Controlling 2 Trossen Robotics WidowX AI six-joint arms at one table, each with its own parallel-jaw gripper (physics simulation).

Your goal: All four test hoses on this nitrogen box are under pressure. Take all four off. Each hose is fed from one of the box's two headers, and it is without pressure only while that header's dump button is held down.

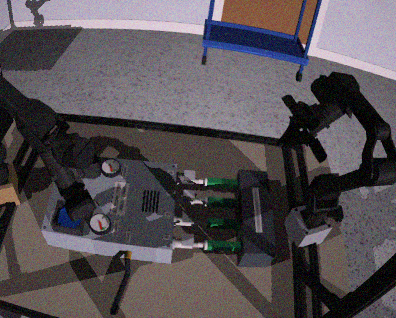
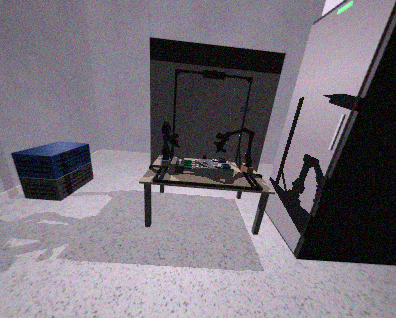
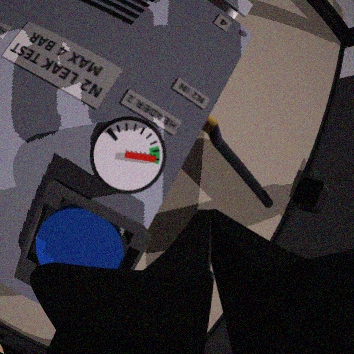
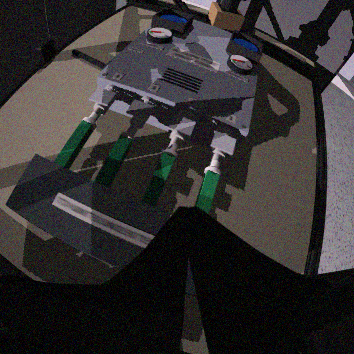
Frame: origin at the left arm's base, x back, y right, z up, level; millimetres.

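Seen in the pictures: left gripper, between the fingertips: [image 1: 88, 216] [image 2: 216, 152] [image 3: 206, 218]; right gripper, between the fingertips: [image 1: 277, 145] [image 2: 179, 147] [image 4: 186, 216]; left arm's base, origin of its link: [image 2: 247, 166] [image 4: 227, 8]; right arm's base, origin of its link: [image 1: 312, 218] [image 2: 165, 159].
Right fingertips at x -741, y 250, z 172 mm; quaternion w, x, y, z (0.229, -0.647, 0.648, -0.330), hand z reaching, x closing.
Offsets run from my right fingertips to a thing's top centre. "spot": to the spot under its first point.
The grey nitrogen box [image 1: 143, 221] [image 2: 215, 170] [image 4: 197, 67] lies on the table. Four green hoses [image 1: 222, 182] [image 1: 220, 201] [image 1: 223, 223] [image 1: 223, 245] [image 4: 207, 189] are plugged into its right side and run into a dark block @(spot: dx +54, dy +77, dz -175 mm) [image 1: 256, 217] [image 4: 70, 200]. My left gripper [image 1: 81, 209] [image 3: 206, 218] [image 2: 220, 146] is shut and empty, close over the box's left end beside the blue header 2 dump button @(dx +525, dy -47, dz -160 mm) [image 1: 64, 219] [image 3: 77, 235] [image 4: 173, 18]. The header 2 gauge @(dx +447, dy -5, dz -159 mm) [image 1: 99, 223] [image 3: 128, 154] has its red needle at the green mark. My right gripper [image 1: 291, 130] [image 4: 186, 216] [image 2: 174, 139] is shut and empty, high above the table to the right of the hoses.
A black supply hose @(spot: dx +438, dy +133, dz -241 mm) [image 1: 122, 284] [image 3: 239, 165] with a brass fitting leaves the box's near side. A second blue button @(dx +452, dy -222, dz -160 mm) [image 4: 246, 43] and gauge @(spot: dx +375, dy -183, dz -159 mm) [image 1: 110, 167] [image 4: 240, 62] sit at the box's far corner. A blue cart [image 1: 253, 47] stands behind the table. A small brown box [image 4: 225, 15] sits near the left arm's base.
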